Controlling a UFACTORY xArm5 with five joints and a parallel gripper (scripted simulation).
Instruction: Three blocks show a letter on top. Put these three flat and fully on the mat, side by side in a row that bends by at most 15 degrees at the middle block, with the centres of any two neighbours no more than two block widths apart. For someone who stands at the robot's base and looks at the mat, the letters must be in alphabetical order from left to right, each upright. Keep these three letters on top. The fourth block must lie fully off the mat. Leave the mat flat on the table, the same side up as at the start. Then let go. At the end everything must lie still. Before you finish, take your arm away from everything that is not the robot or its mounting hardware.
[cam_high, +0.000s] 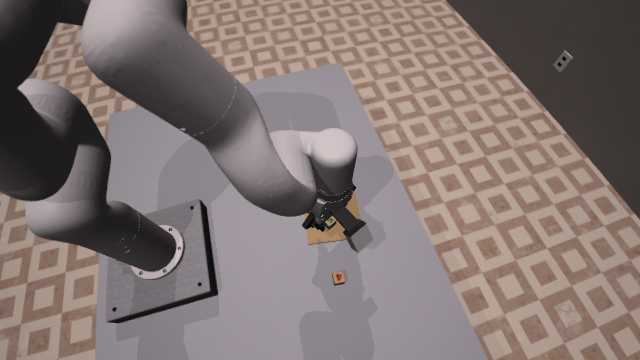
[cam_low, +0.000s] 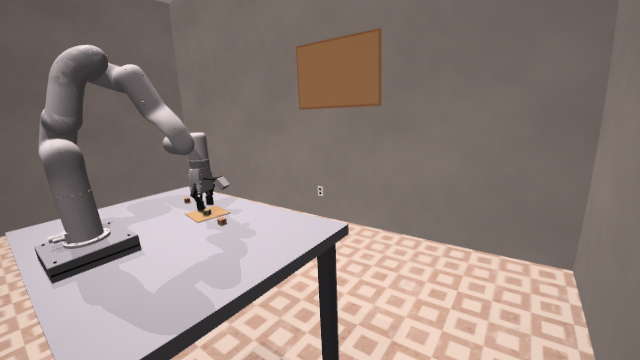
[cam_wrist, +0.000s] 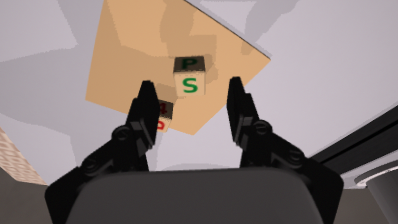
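Right now my hand is 10 mm short of the tan mat, 20 mm to the right of it and 50 mm above it. From my hand the other things lie so: wooden letter block 60 mm to the left, 40 mm below.
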